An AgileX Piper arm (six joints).
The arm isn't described. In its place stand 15 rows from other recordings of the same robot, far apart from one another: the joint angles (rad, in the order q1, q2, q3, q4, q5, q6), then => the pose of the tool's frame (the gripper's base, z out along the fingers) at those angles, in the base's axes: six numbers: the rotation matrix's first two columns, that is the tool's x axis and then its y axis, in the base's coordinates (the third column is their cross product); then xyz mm.
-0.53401, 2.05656, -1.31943, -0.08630, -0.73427, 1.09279 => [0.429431 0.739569 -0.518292 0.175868 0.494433 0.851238 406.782 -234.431 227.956]
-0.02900, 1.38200, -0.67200, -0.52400, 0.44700, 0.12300 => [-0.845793 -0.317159 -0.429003 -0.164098 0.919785 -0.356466 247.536 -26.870 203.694]
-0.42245, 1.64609, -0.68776, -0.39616, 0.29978, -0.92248 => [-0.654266 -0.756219 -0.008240 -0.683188 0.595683 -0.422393 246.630 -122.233 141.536]
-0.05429, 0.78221, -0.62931, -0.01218, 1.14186, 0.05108 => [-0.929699 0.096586 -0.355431 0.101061 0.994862 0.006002 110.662 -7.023 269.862]
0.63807, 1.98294, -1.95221, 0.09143, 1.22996, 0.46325 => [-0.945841 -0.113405 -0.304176 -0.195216 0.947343 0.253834 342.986 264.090 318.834]
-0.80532, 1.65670, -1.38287, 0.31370, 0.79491, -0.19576 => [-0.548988 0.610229 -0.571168 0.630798 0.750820 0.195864 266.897 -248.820 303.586]
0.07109, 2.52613, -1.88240, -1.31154, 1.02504, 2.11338 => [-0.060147 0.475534 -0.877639 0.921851 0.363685 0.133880 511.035 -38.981 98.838]
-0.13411, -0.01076, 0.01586, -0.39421, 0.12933, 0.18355 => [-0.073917 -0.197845 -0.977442 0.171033 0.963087 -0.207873 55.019 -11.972 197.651]
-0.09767, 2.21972, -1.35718, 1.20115, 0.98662, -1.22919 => [-0.873554 -0.083345 -0.479538 -0.412776 0.648921 0.639154 417.484 30.215 110.133]
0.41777, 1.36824, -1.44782, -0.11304, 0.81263, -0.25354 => [-0.405881 -0.534999 -0.740970 -0.503937 0.807376 -0.306905 274.698 113.784 416.349]
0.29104, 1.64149, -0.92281, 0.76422, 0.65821, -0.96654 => [-0.693012 -0.503091 -0.516365 -0.679631 0.694841 0.235152 284.208 125.343 196.752]
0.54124, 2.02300, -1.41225, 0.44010, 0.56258, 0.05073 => [-0.922693 -0.081192 -0.376889 -0.237070 0.890397 0.388575 358.739 239.771 177.305]
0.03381, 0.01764, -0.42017, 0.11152, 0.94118, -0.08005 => [-0.431674 -0.028755 -0.901571 -0.120818 0.992329 0.026198 10.644 8.550 264.645]
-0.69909, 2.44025, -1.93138, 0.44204, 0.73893, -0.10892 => [-0.551157 0.745680 -0.374416 0.659677 0.664180 0.351697 412.714 -312.729 115.071]
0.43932, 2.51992, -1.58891, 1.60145, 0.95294, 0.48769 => [-0.317267 0.400215 0.859750 0.948150 0.115879 0.295946 395.529 267.799 45.458]
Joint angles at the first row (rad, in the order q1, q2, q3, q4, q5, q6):
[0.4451, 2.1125, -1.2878, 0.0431, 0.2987, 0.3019]
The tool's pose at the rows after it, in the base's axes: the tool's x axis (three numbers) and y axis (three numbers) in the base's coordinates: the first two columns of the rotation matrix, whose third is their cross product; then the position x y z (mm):
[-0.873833 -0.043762 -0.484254 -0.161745 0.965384 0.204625 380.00 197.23 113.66]
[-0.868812 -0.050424 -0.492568 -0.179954 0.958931 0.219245 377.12 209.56 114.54]
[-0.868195 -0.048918 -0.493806 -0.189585 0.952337 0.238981 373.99 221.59 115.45]
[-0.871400 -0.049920 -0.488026 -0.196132 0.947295 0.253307 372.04 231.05 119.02]
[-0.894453 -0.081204 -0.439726 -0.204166 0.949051 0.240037 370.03 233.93 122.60]
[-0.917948 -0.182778 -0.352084 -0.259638 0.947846 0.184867 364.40 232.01 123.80]
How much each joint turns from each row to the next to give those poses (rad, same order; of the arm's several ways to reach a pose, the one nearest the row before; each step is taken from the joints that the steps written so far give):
[0.0296, 0.0070, -0.0051, 0.0265, -0.0200, 0.0001]
[0.0278, 0.0056, -0.0111, 0.0151, -0.0099, -0.0001]
[0.0264, 0.0061, -0.0134, 0.0243, -0.0031, 0.0001]
[0.0194, 0.0018, -0.0205, 0.0187, 0.0182, -0.0001]
[0.0051, 0.0000, -0.0306, 0.0094, 0.0903, -0.0165]
[0.0000, 0.0000, -0.0282, -0.0072, 0.1470, -0.0645]

